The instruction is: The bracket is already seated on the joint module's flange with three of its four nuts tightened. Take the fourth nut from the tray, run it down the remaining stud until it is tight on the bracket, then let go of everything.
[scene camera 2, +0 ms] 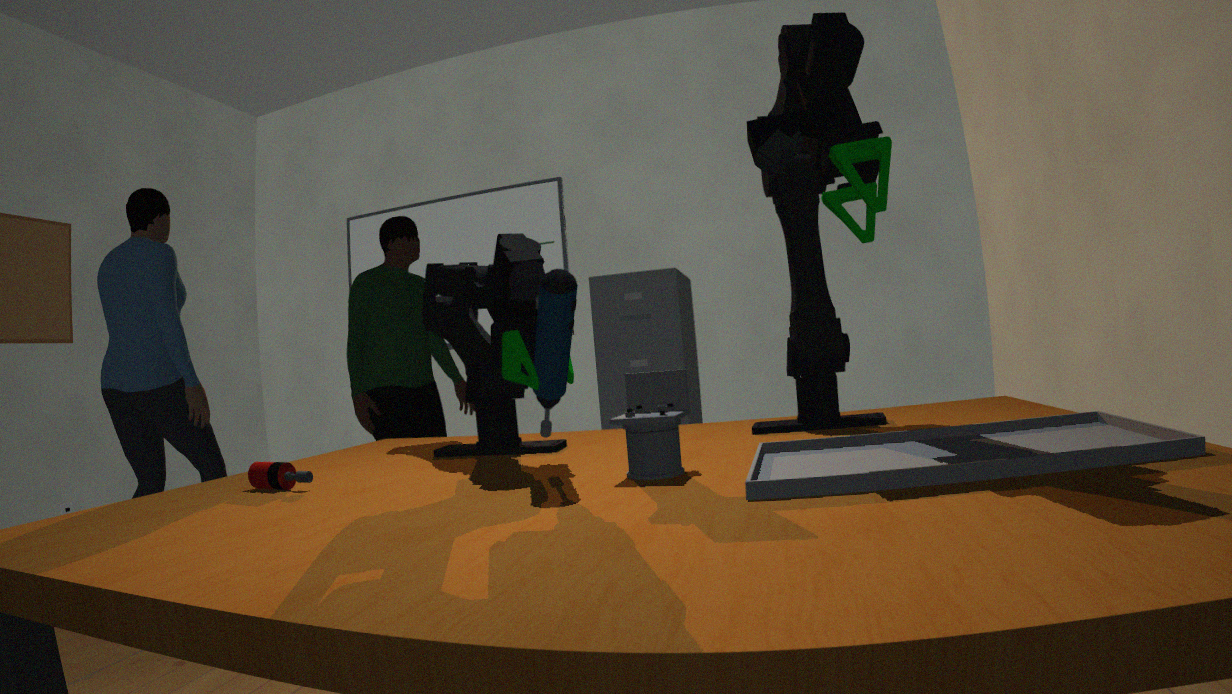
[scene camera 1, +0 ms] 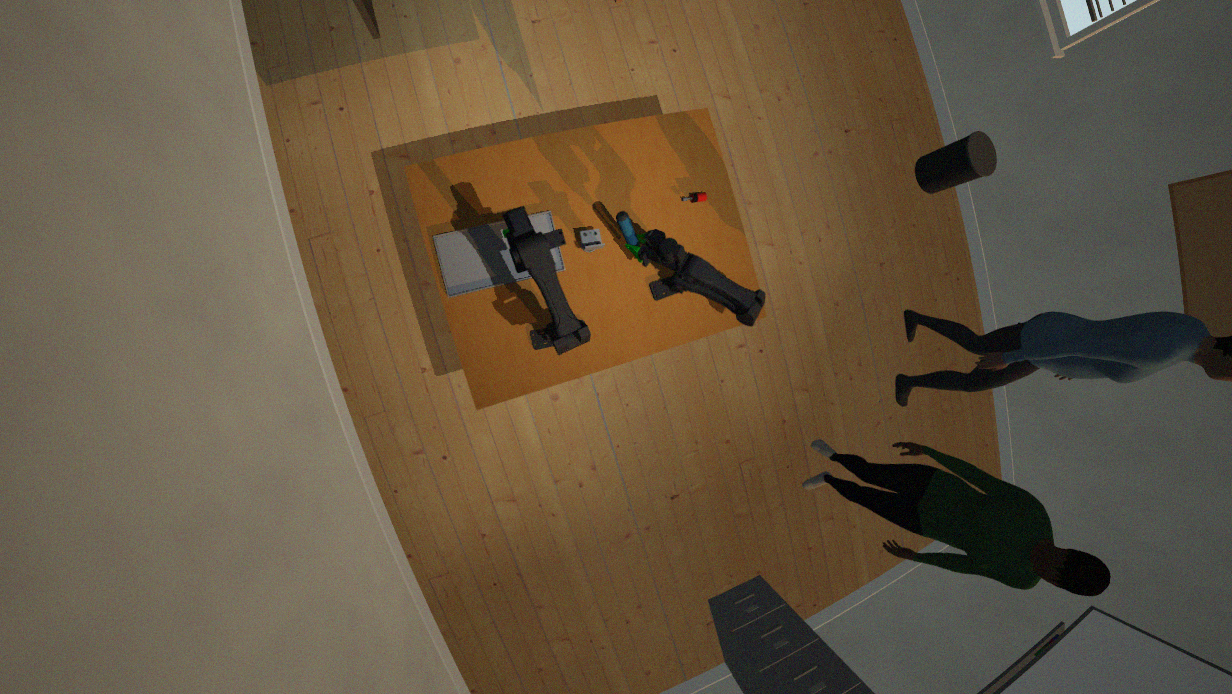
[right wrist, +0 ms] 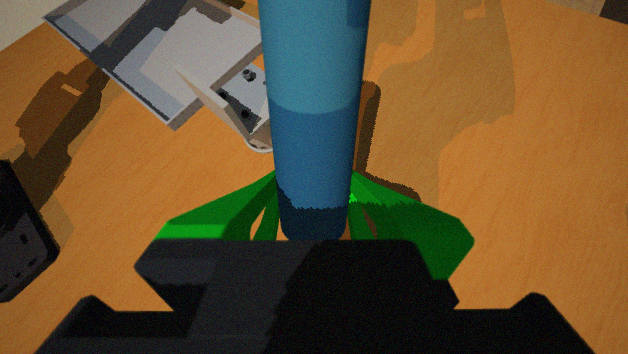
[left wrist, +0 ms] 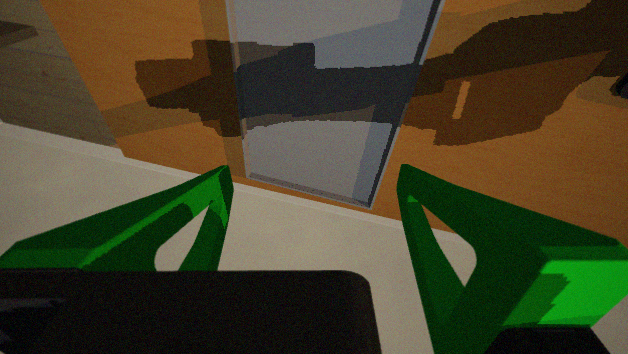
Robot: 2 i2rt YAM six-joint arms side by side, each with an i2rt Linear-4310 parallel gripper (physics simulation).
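Places are measured from the left arm's base along level axes (x down, y right, z back), in millimetres.
Pixels of known places: left gripper, between the fingertips: [scene camera 2: 873,227] [left wrist: 314,176]; right gripper, between the fingertips: [scene camera 2: 555,382] [scene camera 1: 628,240] [right wrist: 313,176]; left arm's base, origin of its link: [scene camera 2: 819,426] [right wrist: 5,222]; right arm's base, origin of its link: [scene camera 2: 499,451] [scene camera 1: 674,284].
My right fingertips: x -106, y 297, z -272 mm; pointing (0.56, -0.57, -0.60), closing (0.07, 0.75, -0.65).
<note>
For each thing: its top centre in the pictures, then the offset to it from my right fingertips. Level surfaces: height alone.
- grey tray, centre of its top: [scene camera 2: 956,441] [left wrist: 318,74] [right wrist: 146,22] [scene camera 1: 500,252] dx +90, dy -441, dz -54 mm
- red driver, centre of its top: [scene camera 2: 280,462] [scene camera 1: 695,196] dx +72, dy +322, dz -144 mm
- table, height of its surface: dx +106 mm
The joint module with its bracket [scene camera 1: 589,238] [scene camera 2: 654,448] [right wrist: 250,92] stands upright mid-table; dark nuts show on the bracket, and the driver partly hides it in the right wrist view. My right gripper [scene camera 1: 639,245] [scene camera 2: 553,366] [right wrist: 313,176] is shut on a blue driver [scene camera 1: 627,228] [scene camera 2: 555,336] [right wrist: 317,100], socket down, above the table beside the module. Whether the socket holds a nut cannot be told. My left gripper [scene camera 2: 869,185] [left wrist: 314,176] is open and empty, high near the grey tray [scene camera 1: 461,258] [scene camera 2: 819,485] [left wrist: 320,155] [right wrist: 200,45]. No loose nut can be made out in the tray.
A red driver [scene camera 1: 698,197] [scene camera 2: 272,475] lies on its side on the table [scene camera 1: 551,379] [scene camera 2: 431,612], at the left in scene camera 2. Two people [scene camera 1: 1112,344] [scene camera 1: 991,525] stand away from the table, near a cabinet [scene camera 2: 642,344].
</note>
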